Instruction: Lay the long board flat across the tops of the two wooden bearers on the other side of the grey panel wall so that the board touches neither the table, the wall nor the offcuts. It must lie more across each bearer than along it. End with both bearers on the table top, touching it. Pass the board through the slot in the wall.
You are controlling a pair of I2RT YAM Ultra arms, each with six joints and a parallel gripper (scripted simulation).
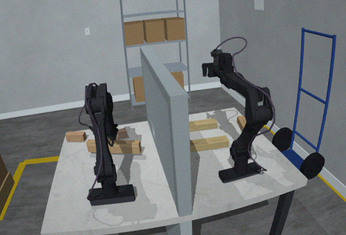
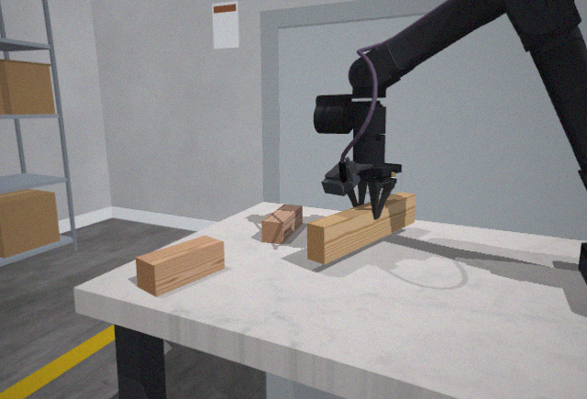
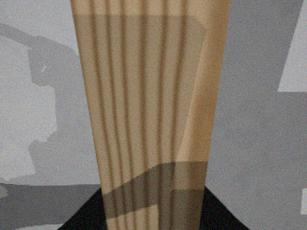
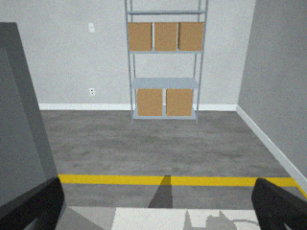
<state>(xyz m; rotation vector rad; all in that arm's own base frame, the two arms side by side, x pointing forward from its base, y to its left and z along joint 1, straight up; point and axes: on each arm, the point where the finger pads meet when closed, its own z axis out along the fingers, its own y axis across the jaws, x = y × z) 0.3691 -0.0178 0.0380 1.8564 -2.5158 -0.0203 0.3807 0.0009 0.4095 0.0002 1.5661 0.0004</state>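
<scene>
The long board is 2 cm below my left hand.
</scene>
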